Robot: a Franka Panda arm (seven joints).
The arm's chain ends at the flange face. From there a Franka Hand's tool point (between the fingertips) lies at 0.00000 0.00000 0.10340 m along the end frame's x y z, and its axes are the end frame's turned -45 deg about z.
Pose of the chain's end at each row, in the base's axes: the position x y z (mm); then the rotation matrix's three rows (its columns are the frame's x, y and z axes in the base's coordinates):
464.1, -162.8, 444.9; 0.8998, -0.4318, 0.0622; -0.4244, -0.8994, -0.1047; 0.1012, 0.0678, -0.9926
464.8, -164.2, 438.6; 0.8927, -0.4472, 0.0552; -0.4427, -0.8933, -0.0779; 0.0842, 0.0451, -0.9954
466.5, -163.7, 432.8; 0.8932, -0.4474, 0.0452; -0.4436, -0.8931, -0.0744; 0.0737, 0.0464, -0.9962
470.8, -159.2, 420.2; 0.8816, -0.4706, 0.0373; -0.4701, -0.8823, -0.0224; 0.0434, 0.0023, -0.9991
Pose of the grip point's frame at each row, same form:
470.5, -173.6, 342.3; 0.9416, 0.3309, 0.0622; 0.3359, -0.9361, -0.1047; 0.0236, 0.1195, -0.9926
470.5, -172.3, 335.7; 0.9475, 0.3150, 0.0552; 0.3186, -0.9447, -0.0779; 0.0276, 0.0914, -0.9954
471.2, -171.4, 329.8; 0.9479, 0.3152, 0.0452; 0.3178, -0.9452, -0.0744; 0.0193, 0.0849, -0.9962
474.7, -161.5, 316.9; 0.9561, 0.2906, 0.0373; 0.2915, -0.9563, -0.0224; 0.0291, 0.0323, -0.9991

